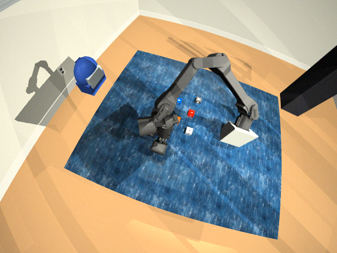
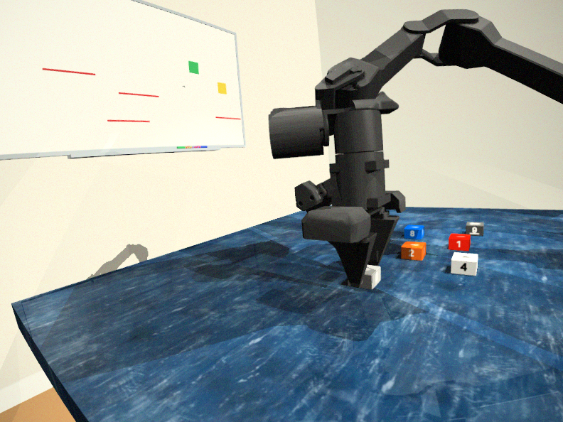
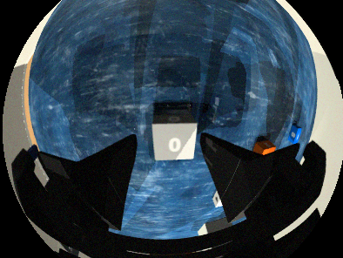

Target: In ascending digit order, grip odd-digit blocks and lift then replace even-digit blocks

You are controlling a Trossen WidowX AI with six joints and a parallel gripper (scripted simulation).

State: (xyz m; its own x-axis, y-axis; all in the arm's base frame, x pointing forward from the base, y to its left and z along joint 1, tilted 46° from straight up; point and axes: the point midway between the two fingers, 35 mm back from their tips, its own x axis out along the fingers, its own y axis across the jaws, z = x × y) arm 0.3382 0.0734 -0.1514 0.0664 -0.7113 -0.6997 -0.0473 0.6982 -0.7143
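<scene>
The grey block marked 0 lies right at my gripper tip. The rest, counted from my gripper tip: red block: 9 cm behind, 20 cm to the right; white block: 11 cm behind, 9 cm to the right; orange block: 3 cm behind, 13 cm to the right.
</scene>
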